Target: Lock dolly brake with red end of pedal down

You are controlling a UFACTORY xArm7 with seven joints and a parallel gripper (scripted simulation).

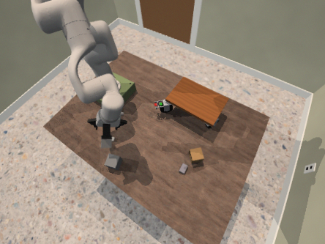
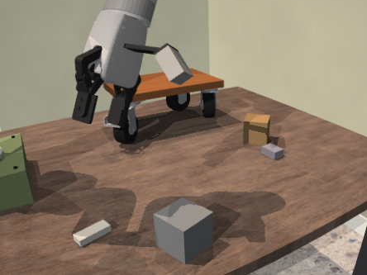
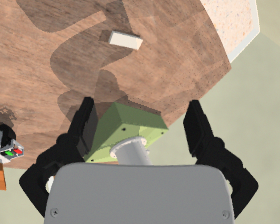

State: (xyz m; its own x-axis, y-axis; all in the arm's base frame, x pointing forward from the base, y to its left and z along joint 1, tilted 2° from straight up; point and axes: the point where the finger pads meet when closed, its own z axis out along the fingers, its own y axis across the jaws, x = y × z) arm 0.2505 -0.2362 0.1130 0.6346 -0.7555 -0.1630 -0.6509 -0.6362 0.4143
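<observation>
The brake pedal lies 290 mm to the left of my hand, 110 mm below it and 90 mm ahead of it. The rest, counted from my hand: cream flat block 190 mm below, 50 mm behind, 20 mm to the right; small grey block 400 mm ahead, 180 mm below, 80 mm to the left; grey cube 160 mm below, 110 mm to the right, 80 mm ahead.
</observation>
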